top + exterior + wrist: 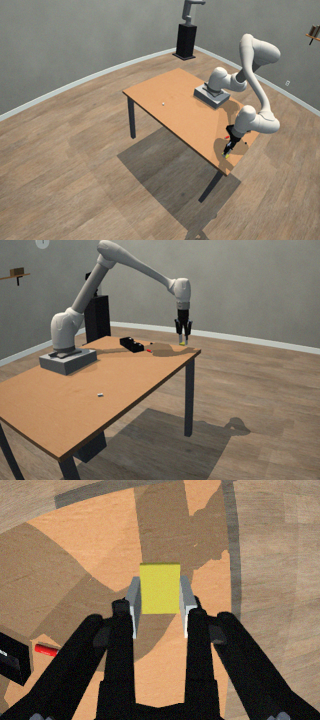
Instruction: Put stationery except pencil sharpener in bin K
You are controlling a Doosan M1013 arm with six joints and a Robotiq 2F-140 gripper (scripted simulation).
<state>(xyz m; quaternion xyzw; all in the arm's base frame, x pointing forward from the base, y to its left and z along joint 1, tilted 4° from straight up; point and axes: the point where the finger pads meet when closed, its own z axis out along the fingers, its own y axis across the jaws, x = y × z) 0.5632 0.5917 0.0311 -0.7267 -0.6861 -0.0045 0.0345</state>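
Right now my hand is 3 cm above the yellow pad. The rest, counted from my hand: black three-compartment bin (39 cm behind, 10 cm to the right, 7 cm below); small red cylinder (20 cm behind, 12 cm to the right, 8 cm below); small black round thing (30 cm behind, 4 cm to the left, 8 cm below).
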